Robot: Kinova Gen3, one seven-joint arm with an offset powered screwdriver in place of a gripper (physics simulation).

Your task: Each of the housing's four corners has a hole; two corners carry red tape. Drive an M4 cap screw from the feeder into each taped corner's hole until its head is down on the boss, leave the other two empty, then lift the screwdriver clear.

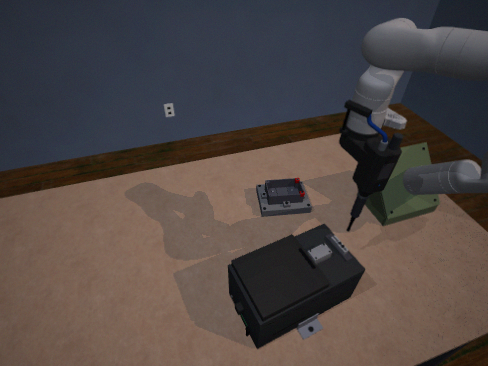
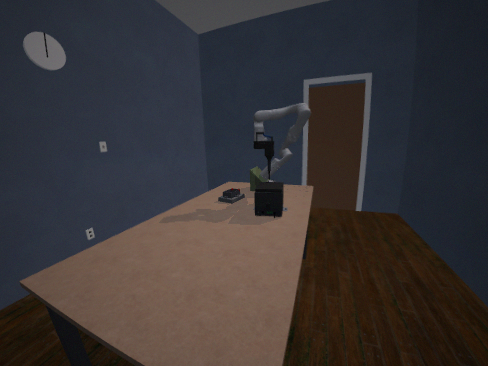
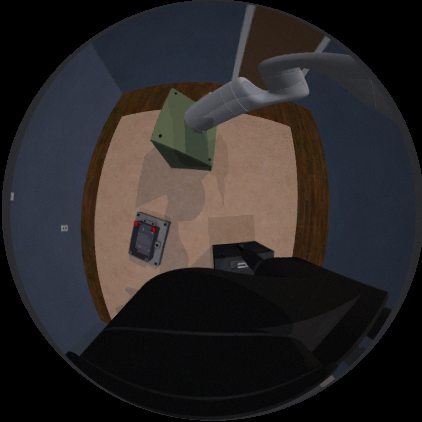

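Seen in the pictures: hand, its tool point: (image 1: 347, 230) (image 2: 269, 179) (image 3: 237, 245); arm's base, origin of its link: (image 1: 414, 180) (image 2: 263, 176) (image 3: 195, 120).
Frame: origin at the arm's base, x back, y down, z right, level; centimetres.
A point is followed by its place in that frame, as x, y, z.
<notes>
The dark grey housing (image 1: 284, 197) {-40.4, 4.9, 15.3} (image 2: 231, 193) {-44.8, 4.4, 16.7} (image 3: 134, 244) {-40.4, 7.0, 23.2} sits on a grey fixture plate (image 1: 287, 210) {-40.4, 8.7, 12.6} (image 3: 163, 235) {-37.0, 8.0, 11.9}. One red-taped corner (image 1: 297, 180) {-32.7, 4.0, 19.7} (image 3: 136, 223) {-32.6, 4.0, 19.8} and the other red-taped corner (image 1: 302, 194) {-34.7, 4.2, 13.4} (image 3: 153, 230) {-34.8, 4.0, 13.7} are at the end nearer the green block; whether screws sit in their holes is too small to tell. The black feeder (image 1: 280, 277) {-60.3, -5.8, -14.5} (image 2: 269, 201) {-69.0, 1.3, -14.1} (image 3: 220, 257) {-40.7, -3.7, -6.1} stands apart from the housing, with a silver rail (image 1: 339, 245) {-42.5, -5.8, -12.5} on top. My screwdriver (image 1: 348, 230) {-37.8, -5.6, -10.2} (image 2: 269, 178) {-37.8, -5.8, -10.2} (image 3: 240, 247) {-37.2, -7.9, -9.9} points down, its bit raised near the feeder's rail end, away from the housing. I cannot tell whether it carries a screw.
A green sloped block (image 1: 410, 212) {-5.0, 6.9, -6.3} (image 2: 255, 180) {-12.7, 1.2, 5.2} (image 3: 171, 122) {-5.0, -5.4, 6.0} stands under the arm's base on the table (image 1: 90, 280) {-102.9, 10.9, 14.4} (image 2: 200, 280) {-125.6, 11.0, 1.2} (image 3: 260, 175) {-15.7, 10.9, -24.1}. A small metal bracket (image 1: 310, 328) {-54.5, 10.5, -22.3} juts from the feeder's side at table level. A wall (image 1: 240, 60) runs behind the table's far edge.
</notes>
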